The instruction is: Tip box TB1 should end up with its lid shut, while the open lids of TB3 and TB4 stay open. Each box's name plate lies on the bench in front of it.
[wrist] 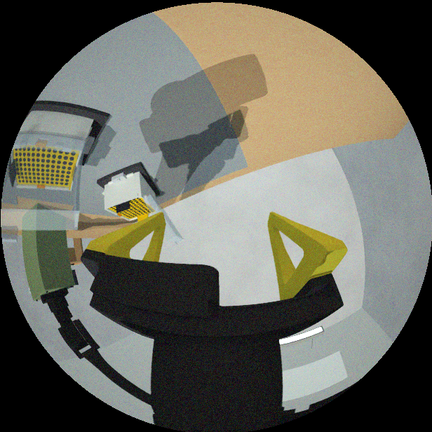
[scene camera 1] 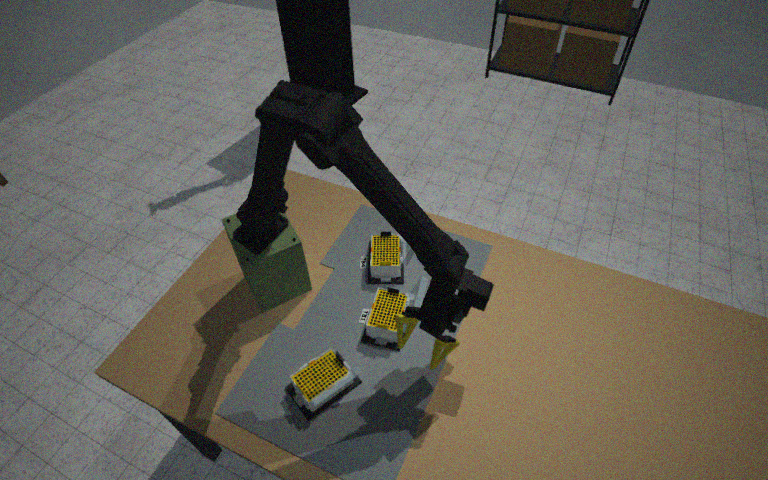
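Pixels of known places: gripper, fingertip midpoint: [scene camera 1: 415, 358]; arm's base, link origin: [scene camera 1: 261, 230].
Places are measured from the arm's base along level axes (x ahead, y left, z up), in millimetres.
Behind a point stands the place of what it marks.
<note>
TB1 [scene camera 1: 387, 308] @[x 335, y 71, z -165 mm] [wrist: 46, 167] is a white box with a yellow perforated top, with its name plate [scene camera 1: 364, 315] @[x 274, y 47, z -220 mm] beside it. Its clear lid [scene camera 1: 421, 289] @[x 406, y 116, z -78 mm] [wrist: 45, 220] stands open on the side away from the arm's base. TB4 [scene camera 1: 385, 254] @[x 229, y 218, z -164 mm] stands behind TB1; its lid is hidden or unclear. The front box [scene camera 1: 321, 376] @[x 311, y -172, z -165 mm] [wrist: 125, 192], TB3 by elimination, has no readable plate; its clear lid [wrist: 171, 225] stands open in the wrist view. My gripper [scene camera 1: 417, 357] @[x 492, y -53, z -73 mm] [wrist: 216, 217] is open and empty, above the mat, to the right of TB1.
A grey mat [scene camera 1: 266, 384] @[x 189, y -248, z -222 mm] [wrist: 130, 55] lies under the boxes on the wooden bench [scene camera 1: 594, 367] @[x 846, y 239, z -225 mm] [wrist: 320, 75]. The arm stands on a green block [scene camera 1: 277, 274] @[x 64, y -36, z -98 mm] [wrist: 52, 250] at the left. The arm passes over the back of the mat near TB4. A shelf rack stands far behind.
</note>
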